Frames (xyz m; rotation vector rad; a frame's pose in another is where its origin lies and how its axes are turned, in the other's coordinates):
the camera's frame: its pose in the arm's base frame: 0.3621 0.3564 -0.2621 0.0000 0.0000 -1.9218
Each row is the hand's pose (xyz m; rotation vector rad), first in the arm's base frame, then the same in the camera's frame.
Working: the arm's base frame: its pose in the camera's frame: 0.4592 -0.2175 0.2621 0.0000 0.0000 1.9218

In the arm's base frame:
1: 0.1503 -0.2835 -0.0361 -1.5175 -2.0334 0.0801
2: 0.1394 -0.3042 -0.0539 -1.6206 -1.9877 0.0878
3: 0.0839 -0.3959 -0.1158 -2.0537 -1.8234 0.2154
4: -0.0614 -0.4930 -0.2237 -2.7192 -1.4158 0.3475
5: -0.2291 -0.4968 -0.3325 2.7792 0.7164 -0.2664
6: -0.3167 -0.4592 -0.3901 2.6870 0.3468 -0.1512
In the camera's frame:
1: 0.6737 0.0211 0.2260 0.8642 -2.6096 0.7509
2: 0.6969 0.0180 0.2082 0.7587 -2.6698 0.7281
3: 0.8021 -0.0026 0.1463 0.3459 -2.9644 0.6147
4: 0.9432 -0.1056 0.0384 0.3856 2.9525 -0.2624
5: 1.0045 -0.2618 -0.0704 0.9934 2.6585 0.1536
6: 0.9993 -0.3570 -0.1280 1.2865 2.4619 0.4069

